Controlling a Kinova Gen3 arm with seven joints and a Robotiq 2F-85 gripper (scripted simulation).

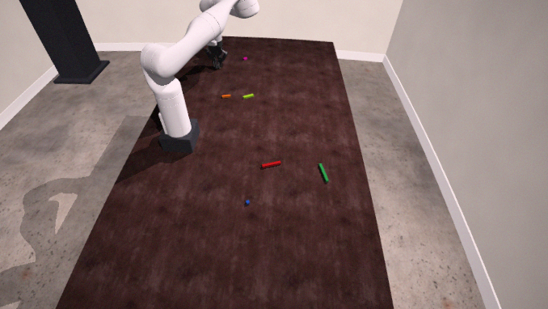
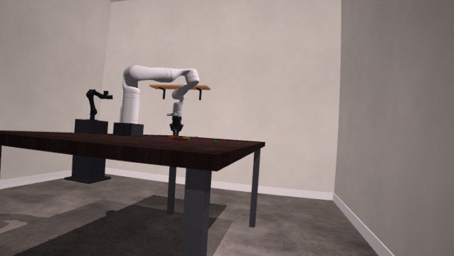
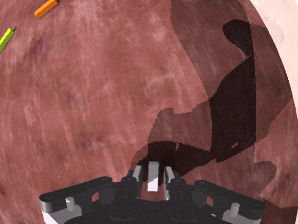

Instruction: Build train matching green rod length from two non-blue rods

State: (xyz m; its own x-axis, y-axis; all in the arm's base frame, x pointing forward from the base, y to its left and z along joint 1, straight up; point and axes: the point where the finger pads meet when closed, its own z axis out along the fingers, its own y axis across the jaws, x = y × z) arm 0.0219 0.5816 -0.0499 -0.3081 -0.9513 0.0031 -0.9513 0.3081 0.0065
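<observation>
The grey rod is 10 mm below my hand. Also, from my hand: lime rod: 200 mm ahead, 260 mm to the right, 10 mm below; magenta rod: 140 mm ahead, 100 mm to the left, 10 mm below; orange rod: 100 mm ahead, 270 mm to the right, 10 mm below.
</observation>
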